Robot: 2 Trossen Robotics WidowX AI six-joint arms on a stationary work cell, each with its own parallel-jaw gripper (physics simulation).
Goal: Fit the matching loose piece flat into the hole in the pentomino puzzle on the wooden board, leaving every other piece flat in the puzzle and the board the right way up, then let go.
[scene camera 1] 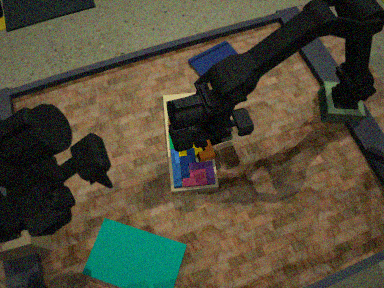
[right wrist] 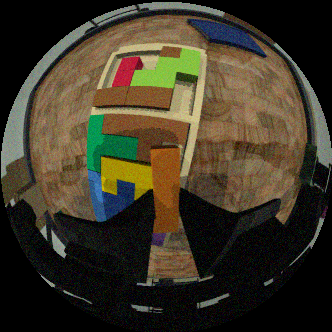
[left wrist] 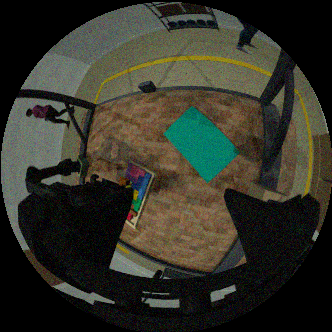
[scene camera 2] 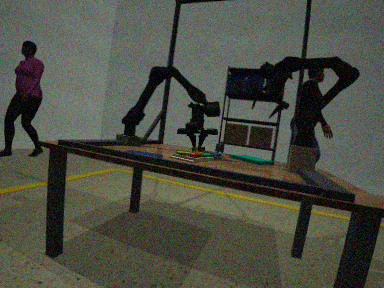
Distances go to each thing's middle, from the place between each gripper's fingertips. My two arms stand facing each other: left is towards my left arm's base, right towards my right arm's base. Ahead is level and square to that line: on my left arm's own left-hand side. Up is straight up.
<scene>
Right now my right hand is 1 cm to the right of the orange L-shaped piece (right wrist: 165, 159). Also, from my right hand: green block (scene camera 1: 329, 114) (39 cm to the right, 3 cm behind, 1 cm below); wooden board (right wrist: 186, 101) (5 cm ahead, 3 cm to the left, 2 cm below); teal sheet (scene camera 1: 119, 248) (26 cm to the left, 18 cm behind, 2 cm below).
Right now the teal sheet is 9 cm behind my left hand, 1 cm to the right of it and 23 cm below it. Also, from my left hand: green block (7 cm ahead, 66 cm to the right, 22 cm below); then orange L-shaped piece (10 cm ahead, 26 cm to the right, 21 cm below); then wooden board (14 cm ahead, 24 cm to the right, 24 cm below).
</scene>
